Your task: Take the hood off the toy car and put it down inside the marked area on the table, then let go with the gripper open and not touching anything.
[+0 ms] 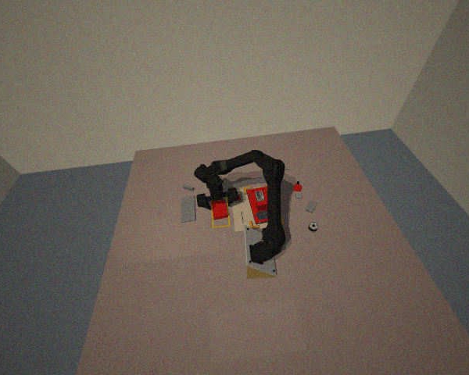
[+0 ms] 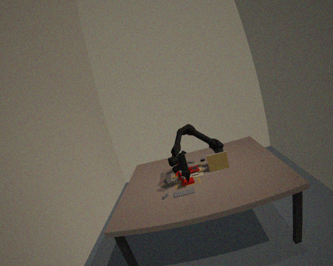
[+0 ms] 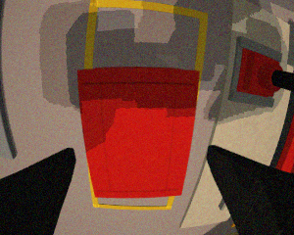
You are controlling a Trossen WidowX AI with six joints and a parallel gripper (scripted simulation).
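The red hood lies 10 mm below my gripper tip. From my gripper tip the other things lie so: beige fixture plate: 190 mm to the right, 20 mm below, 10 mm ahead.
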